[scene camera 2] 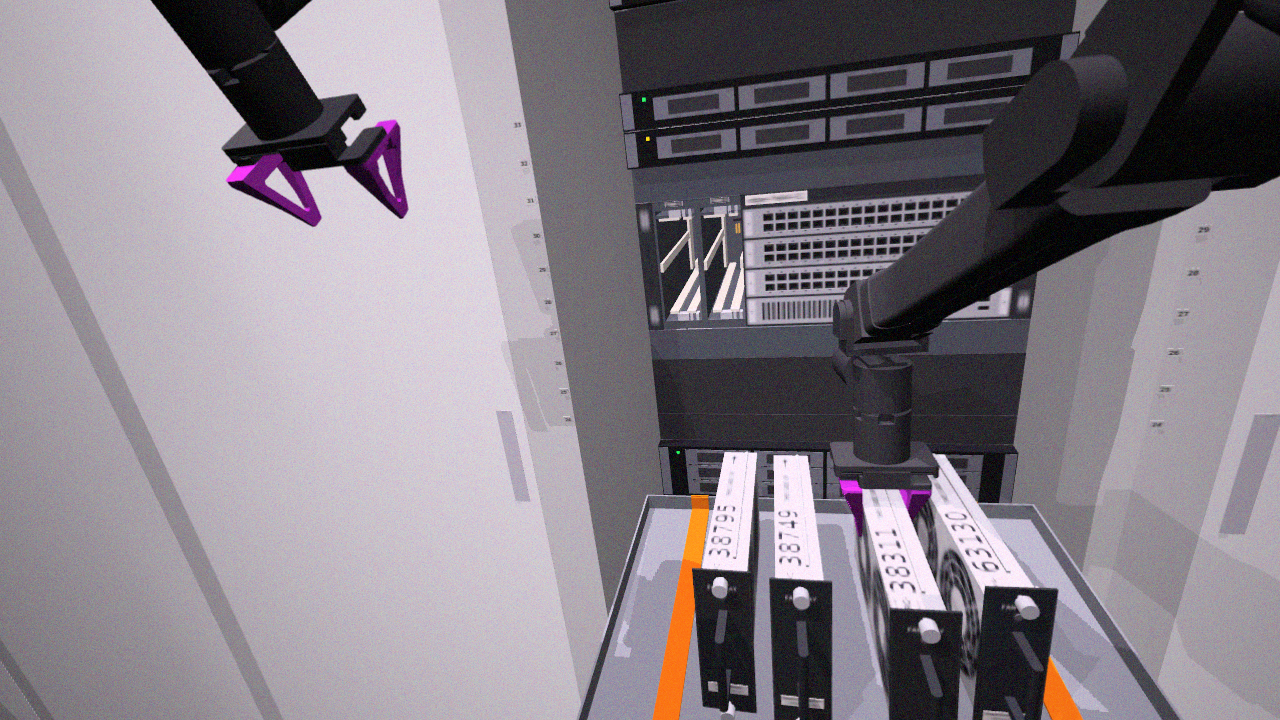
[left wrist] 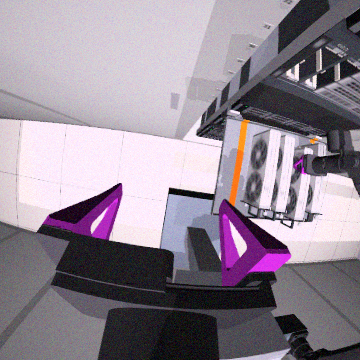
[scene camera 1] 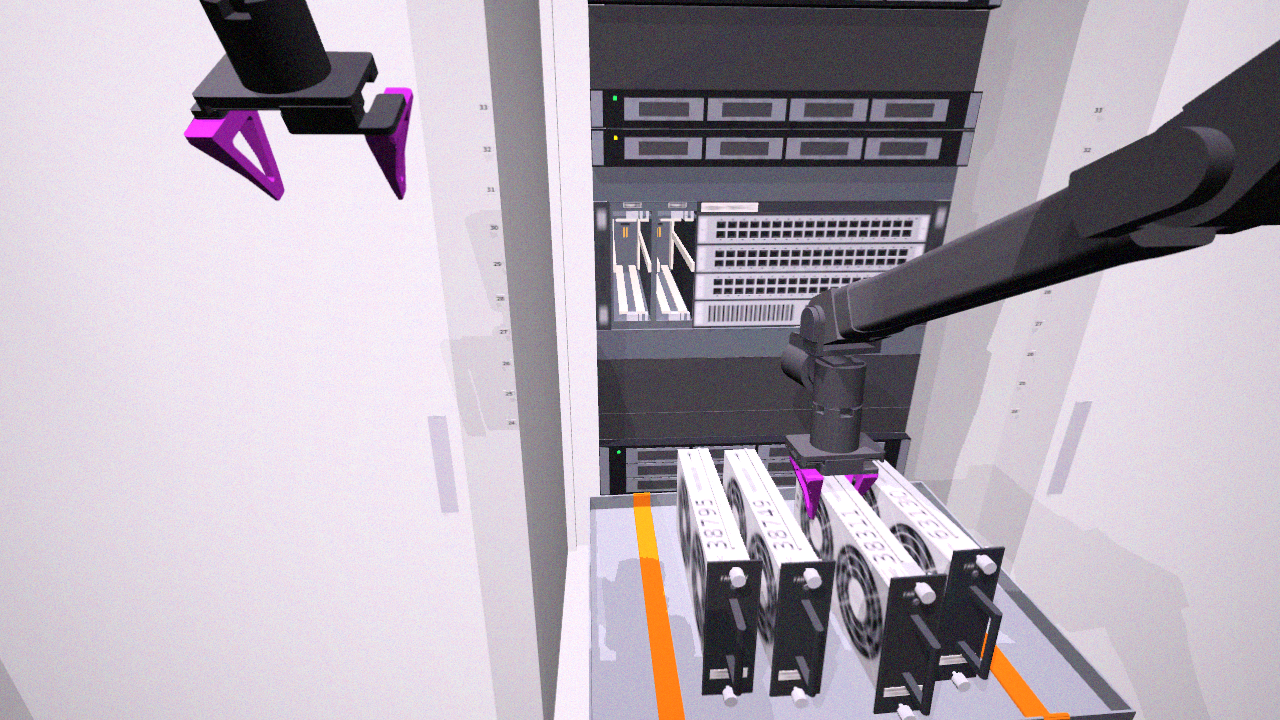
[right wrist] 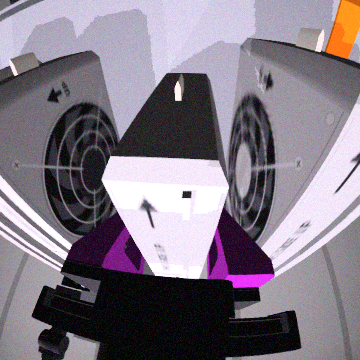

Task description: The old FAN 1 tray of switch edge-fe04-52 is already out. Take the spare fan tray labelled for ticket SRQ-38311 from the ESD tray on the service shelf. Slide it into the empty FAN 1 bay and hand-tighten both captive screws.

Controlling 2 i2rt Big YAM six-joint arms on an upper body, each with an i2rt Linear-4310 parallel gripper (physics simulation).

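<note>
The fan tray labelled 38311 (scene camera 1: 861,521) (scene camera 2: 897,555) (right wrist: 167,212) stands upright, third from the left on the ESD tray (scene camera 1: 617,546) (scene camera 2: 662,537). Its front plate stands nearer the scene cameras than its neighbours' plates. My right gripper (scene camera 1: 837,495) (scene camera 2: 884,512) points down and is shut on it near its rear end, one finger on each side. My left gripper (scene camera 1: 340,197) (scene camera 2: 358,218) (left wrist: 172,196) is open and empty, high at the left, far from the trays. The switch (scene camera 1: 814,259) (scene camera 2: 805,255) has two open bays at its left; their labels are unreadable.
Fan trays 38795 (scene camera 1: 707,512) (scene camera 2: 733,519) and 38749 (scene camera 1: 771,521) (scene camera 2: 792,519) stand to the left of 38311. Fan tray 63130 (scene camera 1: 930,519) (scene camera 2: 975,541) stands close at its right. Cabinet walls flank the rack on both sides.
</note>
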